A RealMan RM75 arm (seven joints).
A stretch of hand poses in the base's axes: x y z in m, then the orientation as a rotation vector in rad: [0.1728, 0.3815, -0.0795, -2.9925, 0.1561, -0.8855]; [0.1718, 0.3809, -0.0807, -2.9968, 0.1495, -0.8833]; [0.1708, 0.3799, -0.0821, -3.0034, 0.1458, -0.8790]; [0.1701, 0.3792, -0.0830, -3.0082, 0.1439, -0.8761]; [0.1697, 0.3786, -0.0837, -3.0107, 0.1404, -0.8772]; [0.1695, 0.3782, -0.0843, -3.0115, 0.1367, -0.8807]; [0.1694, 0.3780, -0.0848, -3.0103, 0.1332, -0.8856]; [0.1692, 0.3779, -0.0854, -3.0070, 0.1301, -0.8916]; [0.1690, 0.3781, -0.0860, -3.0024, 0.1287, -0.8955]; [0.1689, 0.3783, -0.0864, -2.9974, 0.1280, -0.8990]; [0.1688, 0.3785, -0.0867, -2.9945, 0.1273, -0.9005]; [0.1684, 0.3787, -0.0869, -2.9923, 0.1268, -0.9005]
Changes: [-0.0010, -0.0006, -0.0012, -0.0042, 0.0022, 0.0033]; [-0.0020, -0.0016, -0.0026, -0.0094, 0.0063, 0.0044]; [-0.0027, -0.0023, -0.0035, -0.0132, 0.0091, 0.0047]; [-0.0031, -0.0029, -0.0042, -0.0164, 0.0090, 0.0062]; [-0.0033, -0.0033, -0.0048, -0.0186, 0.0070, 0.0080]; [-0.0034, -0.0035, -0.0053, -0.0195, 0.0038, 0.0100]; [-0.0036, -0.0036, -0.0059, -0.0187, -0.0005, 0.0122]; [-0.0038, -0.0034, -0.0065, -0.0159, -0.0039, 0.0139]; [-0.0039, -0.0032, -0.0069, -0.0125, -0.0072, 0.0152]; [-0.0040, -0.0030, -0.0072, -0.0104, -0.0087, 0.0162]; [-0.0044, -0.0028, -0.0074, -0.0084, -0.0092, 0.0171]
